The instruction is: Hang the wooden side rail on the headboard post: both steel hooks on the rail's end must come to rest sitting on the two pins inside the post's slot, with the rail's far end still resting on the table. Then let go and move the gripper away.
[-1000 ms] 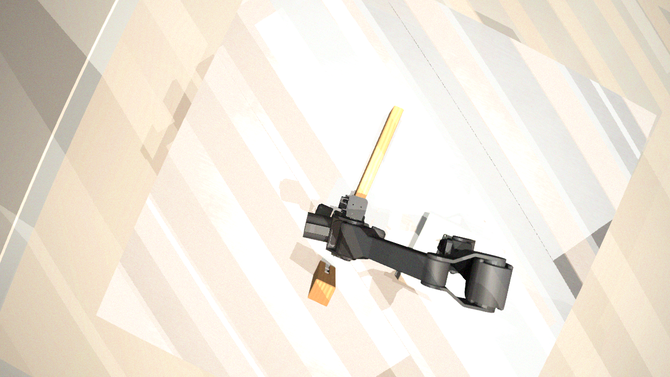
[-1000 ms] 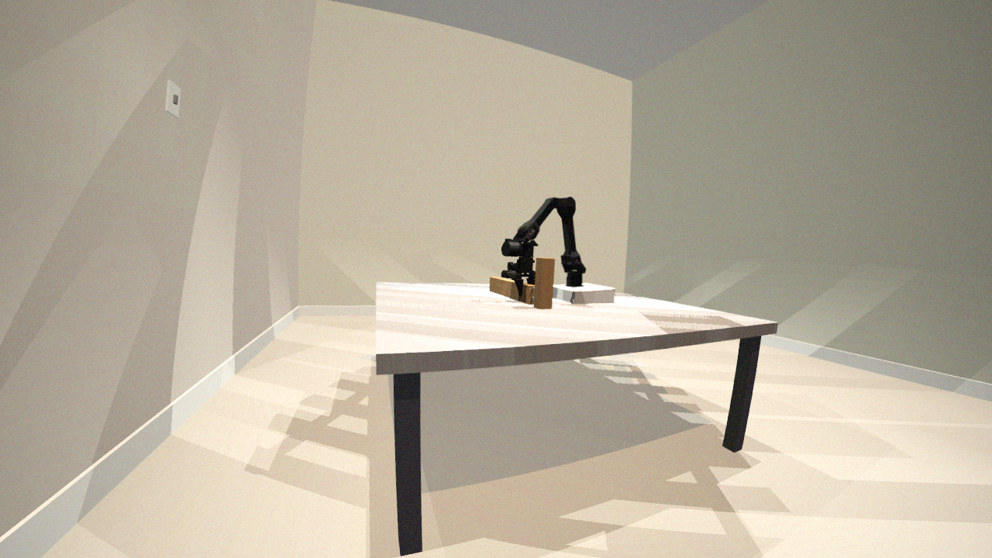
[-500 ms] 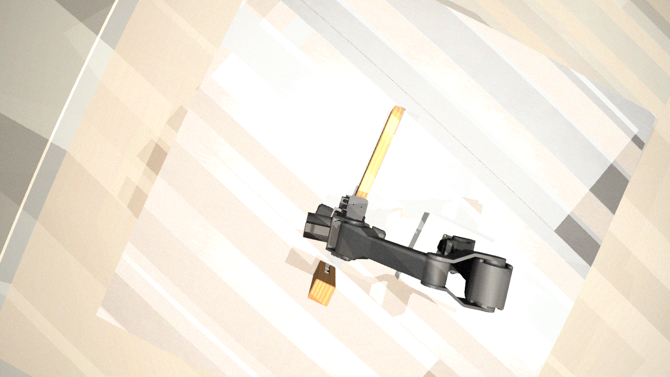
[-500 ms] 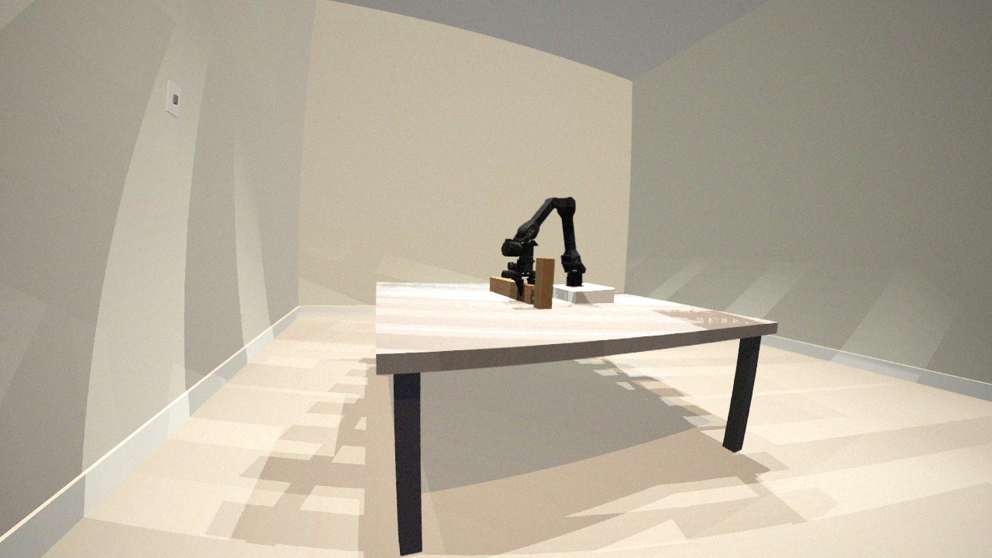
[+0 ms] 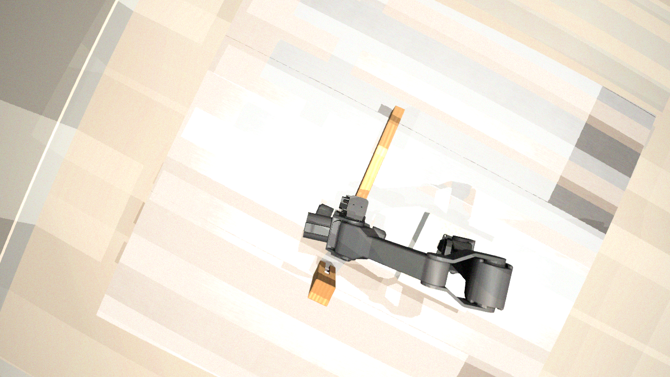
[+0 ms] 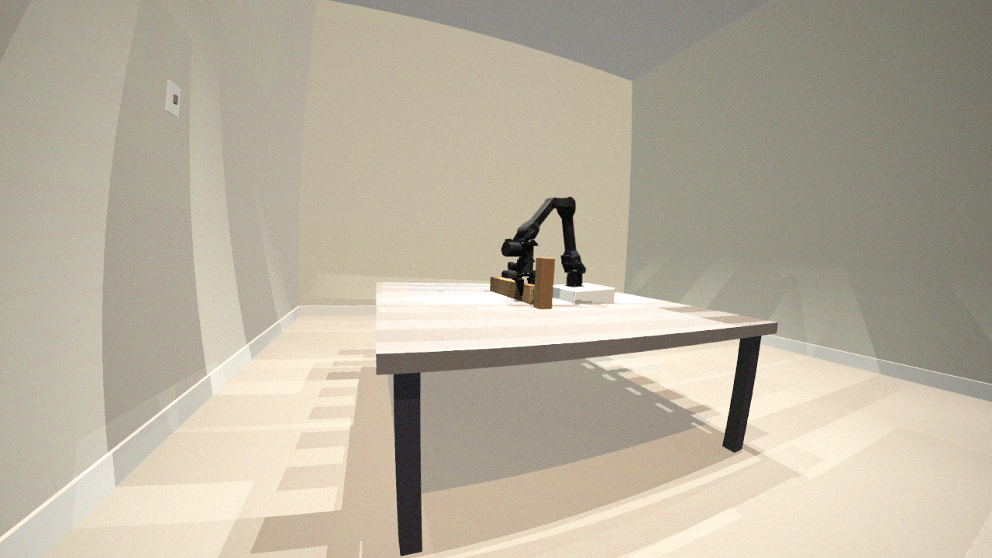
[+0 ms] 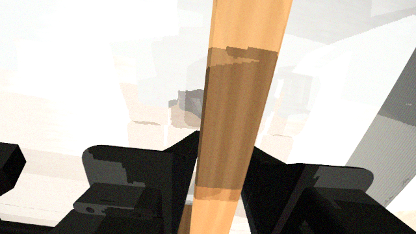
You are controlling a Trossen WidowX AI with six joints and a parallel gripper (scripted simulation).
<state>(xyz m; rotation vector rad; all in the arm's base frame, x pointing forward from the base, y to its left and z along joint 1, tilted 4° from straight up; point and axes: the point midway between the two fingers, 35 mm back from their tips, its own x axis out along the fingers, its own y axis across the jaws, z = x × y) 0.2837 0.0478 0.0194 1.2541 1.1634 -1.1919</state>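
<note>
Now: the headboard post 1 cm ahead of my gripper tip, 15 cm to the left of it and 6 cm above it.
</note>
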